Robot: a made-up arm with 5 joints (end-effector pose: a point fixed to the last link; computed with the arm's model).
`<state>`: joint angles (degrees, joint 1 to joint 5).
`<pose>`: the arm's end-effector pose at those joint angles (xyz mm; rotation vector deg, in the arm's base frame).
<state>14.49 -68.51 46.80 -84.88 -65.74</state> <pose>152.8 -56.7 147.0 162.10 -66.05 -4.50</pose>
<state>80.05 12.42 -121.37 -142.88 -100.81</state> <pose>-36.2 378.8 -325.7 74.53 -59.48 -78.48</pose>
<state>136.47 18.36 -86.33 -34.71 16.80</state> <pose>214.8 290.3 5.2 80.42 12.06 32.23</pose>
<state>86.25 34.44 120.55 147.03 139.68</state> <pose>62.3 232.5 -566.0 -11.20 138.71 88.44</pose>
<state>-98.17 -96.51 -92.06 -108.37 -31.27</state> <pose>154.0 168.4 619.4 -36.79 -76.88 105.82</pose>
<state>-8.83 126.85 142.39 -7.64 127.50</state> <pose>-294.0 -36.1 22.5 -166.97 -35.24 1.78</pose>
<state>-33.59 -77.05 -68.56 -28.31 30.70</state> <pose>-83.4 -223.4 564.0 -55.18 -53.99 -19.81</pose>
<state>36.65 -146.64 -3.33 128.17 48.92</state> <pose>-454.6 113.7 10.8 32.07 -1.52 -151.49</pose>
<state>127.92 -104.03 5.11 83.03 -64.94</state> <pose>-433.0 221.9 8.6 -26.01 -20.32 -106.16</pose>
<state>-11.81 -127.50 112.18 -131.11 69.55</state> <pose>-428.6 -330.4 226.7 11.00 -47.67 -113.93</pose>
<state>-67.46 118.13 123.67 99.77 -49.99</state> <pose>-315.2 -361.3 778.2 -55.46 43.82 -61.04</pose>
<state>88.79 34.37 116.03 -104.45 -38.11</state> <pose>163.3 62.3 56.3 -37.05 -49.11 48.16</pose>
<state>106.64 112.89 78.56 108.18 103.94</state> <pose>-107.7 523.3 -381.6 -70.51 94.43 132.71</pose>
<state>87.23 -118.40 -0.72 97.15 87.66</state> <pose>-511.8 29.3 -71.9 83.46 56.73 -97.16</pose>
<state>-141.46 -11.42 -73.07 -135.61 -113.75</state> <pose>121.2 -150.8 693.2 -37.63 -90.07 83.04</pose>
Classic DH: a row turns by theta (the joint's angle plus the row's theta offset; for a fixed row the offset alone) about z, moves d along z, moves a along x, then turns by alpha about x. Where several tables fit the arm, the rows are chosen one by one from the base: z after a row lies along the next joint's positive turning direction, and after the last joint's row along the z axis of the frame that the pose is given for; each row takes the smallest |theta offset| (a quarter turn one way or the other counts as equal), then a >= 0, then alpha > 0; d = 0 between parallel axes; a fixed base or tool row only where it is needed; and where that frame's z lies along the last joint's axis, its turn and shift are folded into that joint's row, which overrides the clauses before.
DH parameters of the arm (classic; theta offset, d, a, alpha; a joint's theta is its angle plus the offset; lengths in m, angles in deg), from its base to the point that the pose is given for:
base (fixed): 90 0.2 0 90
joint 1: -90 -0.05 0.09 -90
joint 2: 0 -0.25 0.07 90
joint 3: -26.57 0 -0.1342 180
joint 4: -26.57 -0.18 0.09 90
joint 5: -90 -0.32 0.04 90
tool (fixed): 0 0.08 0 0

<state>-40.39 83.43 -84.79 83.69 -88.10</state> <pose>-46.9 12.2 -62.0 -17.87 58.43 160.90</pose>
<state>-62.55 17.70 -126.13 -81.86 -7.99</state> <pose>157.9 -304.6 516.4 -105.43 14.69 4.11</pose>
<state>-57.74 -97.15 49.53 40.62 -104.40</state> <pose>4.3 -315.7 719.1 -26.35 143.52 -78.19</pose>
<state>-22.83 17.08 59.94 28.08 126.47</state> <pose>81.2 -626.9 14.9 14.41 141.07 5.82</pose>
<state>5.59 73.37 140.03 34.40 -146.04</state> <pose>-399.7 -127.8 -115.0 -33.90 -44.51 -106.25</pose>
